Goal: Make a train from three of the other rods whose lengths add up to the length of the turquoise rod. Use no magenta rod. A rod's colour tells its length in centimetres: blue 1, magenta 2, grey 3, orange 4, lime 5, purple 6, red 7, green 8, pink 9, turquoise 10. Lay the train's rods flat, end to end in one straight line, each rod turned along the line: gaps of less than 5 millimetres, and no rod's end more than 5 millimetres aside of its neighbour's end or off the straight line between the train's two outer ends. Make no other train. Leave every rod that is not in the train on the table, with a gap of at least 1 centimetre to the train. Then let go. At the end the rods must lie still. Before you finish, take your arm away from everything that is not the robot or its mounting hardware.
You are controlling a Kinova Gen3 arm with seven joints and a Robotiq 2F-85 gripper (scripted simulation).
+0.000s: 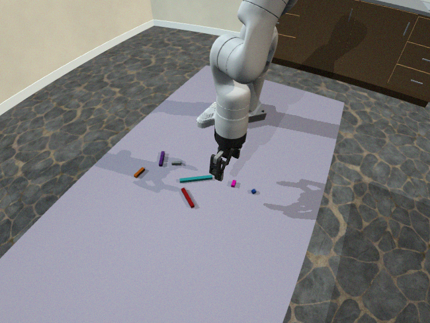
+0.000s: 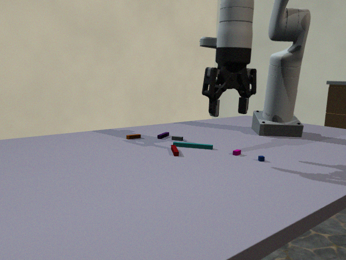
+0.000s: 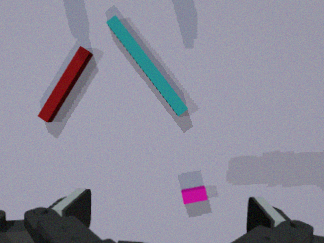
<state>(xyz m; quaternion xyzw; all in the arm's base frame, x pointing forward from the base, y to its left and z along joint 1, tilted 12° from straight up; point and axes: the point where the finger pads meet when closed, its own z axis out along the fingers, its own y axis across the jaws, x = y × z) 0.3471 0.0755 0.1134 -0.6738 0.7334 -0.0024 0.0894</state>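
Right now the grey rod is 10 mm behind my hand, 190 mm to the right of it and 90 mm below it. From my hand the other things lie so: blue rod 20 mm behind, 80 mm to the left, 90 mm below; turquoise rod 20 mm ahead, 100 mm to the right, 90 mm below; magenta rod 20 mm behind, 10 mm to the left, 90 mm below.
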